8 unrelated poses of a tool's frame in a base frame.
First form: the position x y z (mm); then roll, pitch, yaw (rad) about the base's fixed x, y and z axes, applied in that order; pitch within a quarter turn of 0, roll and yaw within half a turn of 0.
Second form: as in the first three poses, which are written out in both.
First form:
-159, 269, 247, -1.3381, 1.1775, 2.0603
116, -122, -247, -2.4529, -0.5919, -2.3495
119, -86, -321, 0.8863, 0.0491, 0.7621
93, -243, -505, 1.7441, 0.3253, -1.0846
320, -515, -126, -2.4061, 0.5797, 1.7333
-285, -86, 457, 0.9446, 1.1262, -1.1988
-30, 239, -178, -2.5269, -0.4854, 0.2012
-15, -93, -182, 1.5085, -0.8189, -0.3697
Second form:
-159, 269, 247, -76.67, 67.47, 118.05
116, -122, -247, -140.54, -33.91, -134.62
119, -86, -321, 50.78, 2.81, 43.67
93, -243, -505, 99.93, 18.64, -62.14
320, -515, -126, -137.86, 33.21, 99.31
-285, -86, 457, 54.12, 64.53, -68.69
-30, 239, -178, -144.78, -27.81, 11.53
-15, -93, -182, 86.43, -46.92, -21.18

